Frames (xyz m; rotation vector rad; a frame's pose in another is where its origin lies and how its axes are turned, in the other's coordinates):
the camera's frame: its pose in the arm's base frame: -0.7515 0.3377 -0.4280 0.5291 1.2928 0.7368
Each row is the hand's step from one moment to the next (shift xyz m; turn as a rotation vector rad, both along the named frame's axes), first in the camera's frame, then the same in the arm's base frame.
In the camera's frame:
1: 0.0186 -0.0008 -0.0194 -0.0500 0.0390 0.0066
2: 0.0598 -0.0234 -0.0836 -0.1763 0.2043 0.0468
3: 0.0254 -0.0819 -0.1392 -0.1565 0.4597 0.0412
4: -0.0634 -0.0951 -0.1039 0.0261 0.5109 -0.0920
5: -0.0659 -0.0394 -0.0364 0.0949 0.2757 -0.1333
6: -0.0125 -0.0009 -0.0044 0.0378 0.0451 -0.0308
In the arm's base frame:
1: -0.0168 0.0123 -0.0170 -0.0062 -0.0108 0.0625
2: -0.0709 0.0246 -0.0740 -0.0116 0.0077 0.2735
3: -0.1177 -0.0428 -0.1051 -0.0635 0.1925 0.4432
4: -0.0900 -0.1158 -0.0485 -0.1841 0.3557 0.3313
5: -0.0349 -0.0771 0.0075 -0.1726 0.2478 0.1077
6: -0.0054 -0.0101 0.0067 -0.0347 0.0566 0.0010

